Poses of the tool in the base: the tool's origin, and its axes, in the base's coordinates. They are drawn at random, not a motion.
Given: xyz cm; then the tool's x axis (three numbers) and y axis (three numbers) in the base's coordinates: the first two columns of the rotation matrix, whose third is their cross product.
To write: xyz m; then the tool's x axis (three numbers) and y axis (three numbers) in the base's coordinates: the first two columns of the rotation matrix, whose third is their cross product. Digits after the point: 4 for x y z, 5 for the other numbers.
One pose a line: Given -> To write
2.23 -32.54 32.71 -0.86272 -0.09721 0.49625 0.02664 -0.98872 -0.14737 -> 0.0223 -0.3254 0.3271 -0.86272 -0.09721 0.49625 0.02664 -0.98872 -0.14737
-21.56 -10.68 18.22 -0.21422 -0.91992 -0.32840 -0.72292 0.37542 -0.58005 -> -0.2156 -0.1068 0.1822 -0.21422 -0.91992 -0.32840 -0.72292 0.37542 -0.58005
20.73 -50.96 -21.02 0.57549 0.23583 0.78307 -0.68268 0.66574 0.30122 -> 0.2073 -0.5096 -0.2102 0.57549 0.23583 0.78307 -0.68268 0.66574 0.30122
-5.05 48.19 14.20 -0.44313 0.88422 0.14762 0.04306 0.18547 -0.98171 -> -0.0505 0.4819 0.1420 -0.44313 0.88422 0.14762 0.04306 0.18547 -0.98171
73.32 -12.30 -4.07 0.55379 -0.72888 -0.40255 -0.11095 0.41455 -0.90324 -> 0.7332 -0.1230 -0.0407 0.55379 -0.72888 -0.40255 -0.11095 0.41455 -0.90324
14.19 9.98 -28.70 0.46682 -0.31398 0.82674 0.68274 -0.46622 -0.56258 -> 0.1419 0.0998 -0.2870 0.46682 -0.31398 0.82674 0.68274 -0.46622 -0.56258
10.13 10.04 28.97 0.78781 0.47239 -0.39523 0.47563 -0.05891 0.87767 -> 0.1013 0.1004 0.2897 0.78781 0.47239 -0.39523 0.47563 -0.05891 0.87767
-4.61 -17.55 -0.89 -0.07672 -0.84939 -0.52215 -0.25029 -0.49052 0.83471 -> -0.0461 -0.1755 -0.0089 -0.07672 -0.84939 -0.52215 -0.25029 -0.49052 0.83471
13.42 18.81 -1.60 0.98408 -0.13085 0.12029 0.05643 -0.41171 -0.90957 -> 0.1342 0.1881 -0.0160 0.98408 -0.13085 0.12029 0.05643 -0.41171 -0.90957
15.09 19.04 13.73 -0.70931 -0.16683 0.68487 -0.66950 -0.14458 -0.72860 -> 0.1509 0.1904 0.1373 -0.70931 -0.16683 0.68487 -0.66950 -0.14458 -0.72860
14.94 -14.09 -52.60 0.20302 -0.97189 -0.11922 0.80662 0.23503 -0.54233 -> 0.1494 -0.1409 -0.5260 0.20302 -0.97189 -0.11922 0.80662 0.23503 -0.54233
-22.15 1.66 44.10 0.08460 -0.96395 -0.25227 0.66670 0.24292 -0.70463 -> -0.2215 0.0166 0.4410 0.08460 -0.96395 -0.25227 0.66670 0.24292 -0.70463
